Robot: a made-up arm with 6 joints.
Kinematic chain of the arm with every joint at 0, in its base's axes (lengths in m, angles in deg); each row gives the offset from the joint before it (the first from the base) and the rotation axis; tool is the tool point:
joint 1: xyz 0 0 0.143 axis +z
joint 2: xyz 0 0 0 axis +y
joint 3: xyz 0 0 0.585 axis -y
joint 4: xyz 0 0 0 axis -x
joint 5: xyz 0.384 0 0 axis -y
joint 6: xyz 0 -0.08 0 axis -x
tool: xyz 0 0 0
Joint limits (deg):
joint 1: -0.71..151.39
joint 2: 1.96..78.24
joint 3: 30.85..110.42
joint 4: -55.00..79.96
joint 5: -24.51..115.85
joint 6: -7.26..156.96
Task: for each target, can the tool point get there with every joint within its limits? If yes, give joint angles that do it. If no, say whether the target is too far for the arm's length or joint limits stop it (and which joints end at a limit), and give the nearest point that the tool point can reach.
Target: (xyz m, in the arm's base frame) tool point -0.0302 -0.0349 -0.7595
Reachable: no: joint limits stop it (at a limit: joint 1, joint 2, joint 3, joint 4) | nearest point -0.6667 0.4159 -0.0648 | short by 1.045 m
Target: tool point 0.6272 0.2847 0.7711
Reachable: yes | joints 30.46 33.99 50.75 24.98 4.49 119.49
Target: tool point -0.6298 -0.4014 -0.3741
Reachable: no: joint limits stop it (at a limit: joint 1, joint 2, joint 3, joint 4) | nearest point -0.6667 0.4159 -0.0648 | short by 0.875 m
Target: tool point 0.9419 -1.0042 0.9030
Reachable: no: too far | nearest point 0.7569 -0.0894 0.7467 | short by 0.946 m
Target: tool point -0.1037 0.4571 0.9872
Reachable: yes | joints 109.94 35.22 97.89 43.14 33.66 124.41
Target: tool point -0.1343 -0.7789 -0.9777
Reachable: no: too far | nearest point 0.7838 -0.0556 -0.0648 | short by 1.483 m
